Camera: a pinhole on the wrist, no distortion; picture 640 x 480 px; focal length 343.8 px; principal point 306.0 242.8 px. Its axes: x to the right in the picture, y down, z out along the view. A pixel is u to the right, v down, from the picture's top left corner.
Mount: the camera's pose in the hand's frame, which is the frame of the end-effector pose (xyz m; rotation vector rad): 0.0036 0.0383 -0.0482 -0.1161 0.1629 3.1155
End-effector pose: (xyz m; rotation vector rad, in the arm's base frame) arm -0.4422 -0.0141 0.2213 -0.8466 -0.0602 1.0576
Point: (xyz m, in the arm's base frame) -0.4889 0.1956 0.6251
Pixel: 276 447
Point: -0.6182 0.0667 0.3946
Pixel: 386 282
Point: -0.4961 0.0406 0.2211
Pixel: 243 233
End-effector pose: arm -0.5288 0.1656 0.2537 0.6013 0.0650 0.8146
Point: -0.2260 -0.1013 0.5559
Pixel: 225 437
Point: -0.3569 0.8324 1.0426
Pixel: outside the picture
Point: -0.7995 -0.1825 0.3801
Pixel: outside the picture
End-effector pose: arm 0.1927 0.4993 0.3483 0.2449 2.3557 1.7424
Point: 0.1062 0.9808 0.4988
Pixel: 133 82
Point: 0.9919 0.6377 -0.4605
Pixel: outside the picture
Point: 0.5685 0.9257 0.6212
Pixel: 471 45
